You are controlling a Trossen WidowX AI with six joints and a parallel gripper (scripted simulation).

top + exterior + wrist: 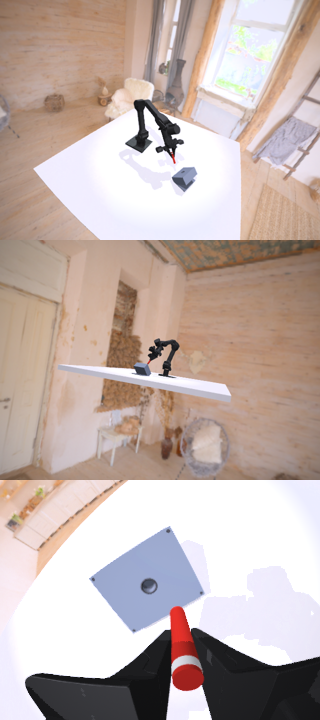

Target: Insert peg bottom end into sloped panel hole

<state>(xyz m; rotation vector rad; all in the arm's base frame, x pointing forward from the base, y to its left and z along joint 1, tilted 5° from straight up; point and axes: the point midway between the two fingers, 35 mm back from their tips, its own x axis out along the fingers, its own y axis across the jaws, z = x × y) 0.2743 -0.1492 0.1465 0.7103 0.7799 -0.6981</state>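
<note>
Now: the grey sloped panel 11 cm ahead of my gripper tip, 9 cm below it and 4 cm to the right of it. Also, from my gripper tip: red peg 1 cm to the left, 1 cm behind, 1 cm above.
</note>
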